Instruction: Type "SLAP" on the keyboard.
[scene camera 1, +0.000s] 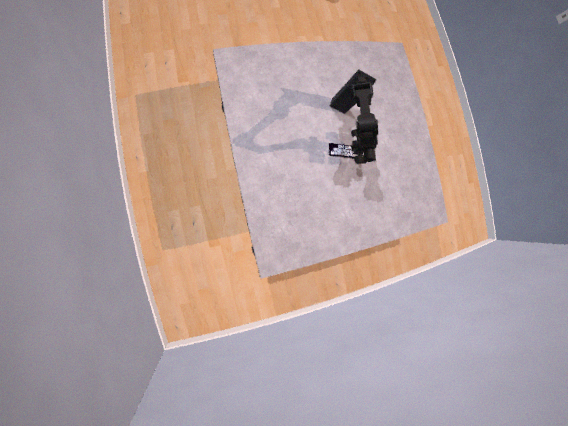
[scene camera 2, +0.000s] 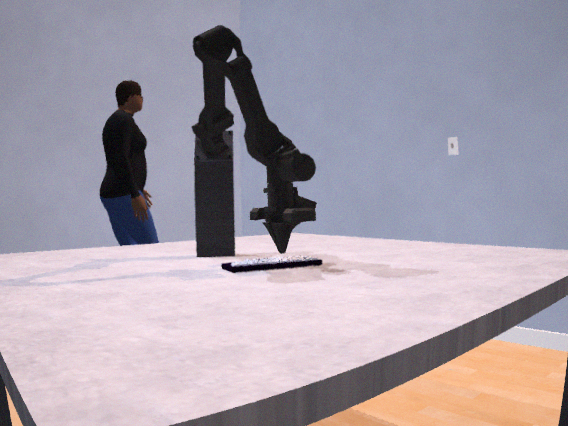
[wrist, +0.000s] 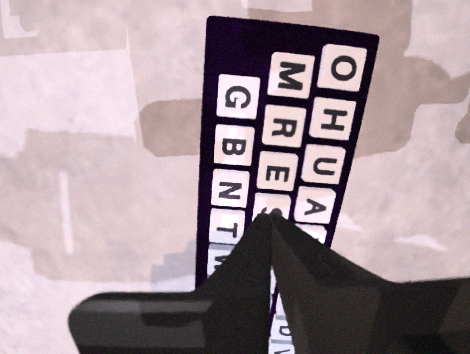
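Seen in the pictures: gripper, fingertip midpoint: (scene camera 1: 352, 150) (scene camera 2: 282, 253) (wrist: 267, 222); arm's base at its link origin: (scene camera 1: 361, 82) (scene camera 2: 212, 144).
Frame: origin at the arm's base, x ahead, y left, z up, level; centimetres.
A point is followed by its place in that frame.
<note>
The keyboard (scene camera 1: 341, 149) @[x 24.1, y -12.0, z -27.7 cm] (scene camera 2: 272, 264) @[x 28.5, y -11.9, z -28.4 cm] (wrist: 235, 37) @[x 29.0, y 0.8, z -28.3 cm] is a dark slab with white letter keys, lying flat on the table. My gripper (scene camera 2: 282, 251) @[x 27.2, y -6.5, z -26.7 cm] (wrist: 267, 222) @[x 27.2, y -6.5, z -26.7 cm] is shut and empty, pointing down. In scene camera 2, its tip is a little above the keyboard. In the wrist view, the tip overlaps the lower part of the S key (wrist: 271, 201) @[x 27.6, y -6.1, z -27.8 cm]; whether it touches is not clear. The A key (wrist: 313, 205) @[x 29.4, y -7.1, z -27.8 cm] is just right of the tip. The key below A is mostly hidden by the fingers. The L and P keys do not show in the wrist view.
The arm's dark pedestal (scene camera 1: 345, 97) @[x 0.5, y -2.8, z -14.0 cm] (scene camera 2: 215, 210) @[x 2.1, y -1.3, z -17.4 cm] stands on the grey table (scene camera 1: 300, 210) @[x 43.9, y -49.0, z -29.6 cm] (scene camera 2: 200, 340) @[x 54.1, y -58.9, z -29.6 cm] behind the keyboard. A person (scene camera 2: 125, 155) in a black top and blue trousers stands beyond the table. Arm shadows fall across the table top.
</note>
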